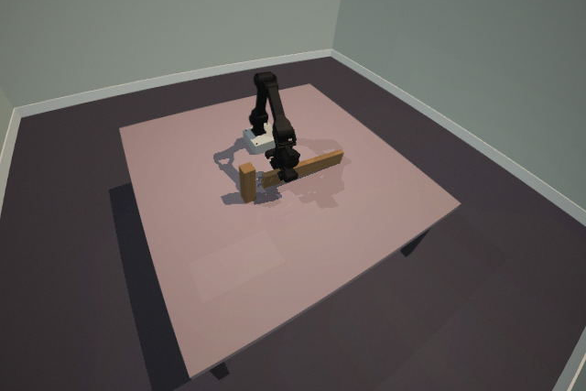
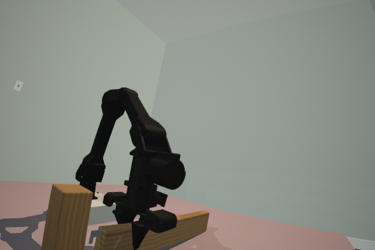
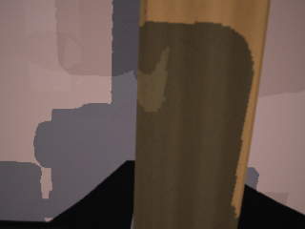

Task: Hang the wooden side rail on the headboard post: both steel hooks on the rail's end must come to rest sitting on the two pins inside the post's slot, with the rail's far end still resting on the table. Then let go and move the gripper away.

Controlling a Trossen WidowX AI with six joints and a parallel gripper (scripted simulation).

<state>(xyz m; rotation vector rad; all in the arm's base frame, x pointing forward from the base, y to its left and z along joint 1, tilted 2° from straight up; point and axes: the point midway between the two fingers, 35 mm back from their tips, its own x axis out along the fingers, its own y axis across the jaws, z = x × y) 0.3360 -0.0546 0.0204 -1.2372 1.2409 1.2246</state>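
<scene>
Now: the wooden headboard post 15 cm to the right of my gripper tip, 5 cm above it and 1 cm ahead of it.
</scene>
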